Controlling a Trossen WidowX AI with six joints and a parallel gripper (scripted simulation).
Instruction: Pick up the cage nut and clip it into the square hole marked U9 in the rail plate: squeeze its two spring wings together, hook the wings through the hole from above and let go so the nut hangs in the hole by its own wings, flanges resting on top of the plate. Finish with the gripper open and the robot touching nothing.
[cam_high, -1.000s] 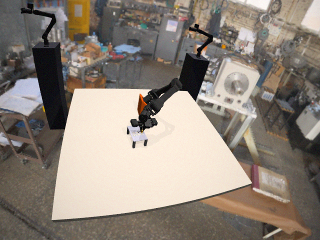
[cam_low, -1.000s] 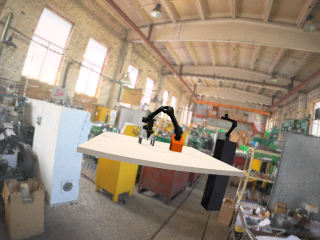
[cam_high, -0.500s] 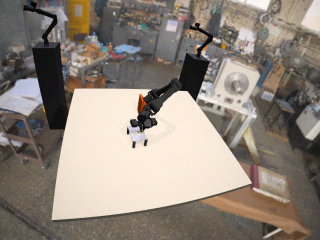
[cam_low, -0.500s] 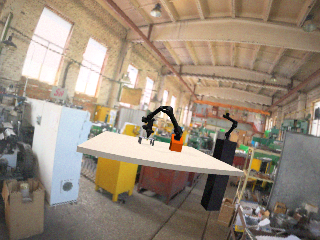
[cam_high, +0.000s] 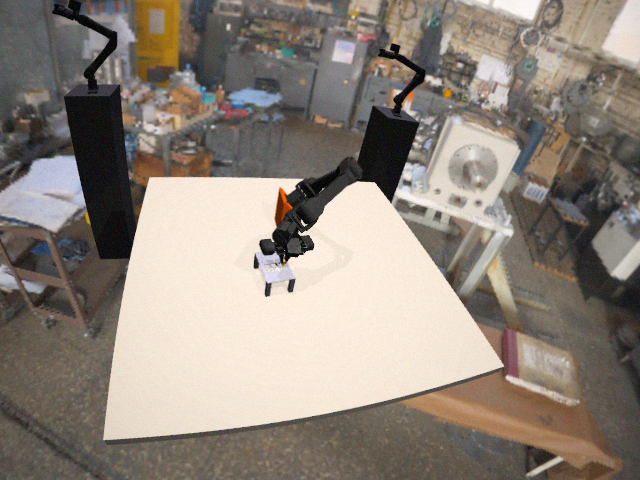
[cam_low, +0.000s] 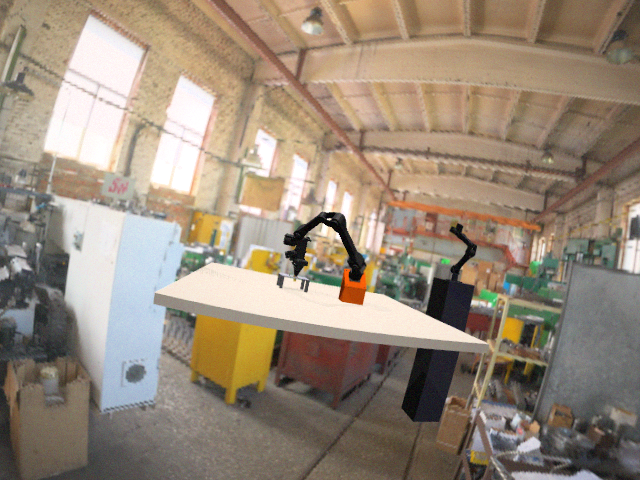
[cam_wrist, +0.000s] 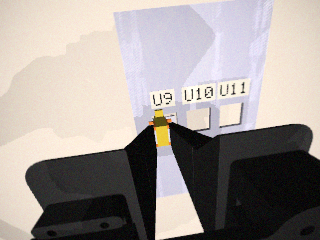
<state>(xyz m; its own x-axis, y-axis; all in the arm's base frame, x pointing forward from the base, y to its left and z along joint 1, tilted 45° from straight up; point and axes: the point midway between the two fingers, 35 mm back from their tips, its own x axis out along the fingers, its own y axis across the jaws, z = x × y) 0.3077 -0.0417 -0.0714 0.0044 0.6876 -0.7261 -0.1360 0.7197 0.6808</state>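
The orange cage nut lies 10 mm below my gripper tip.
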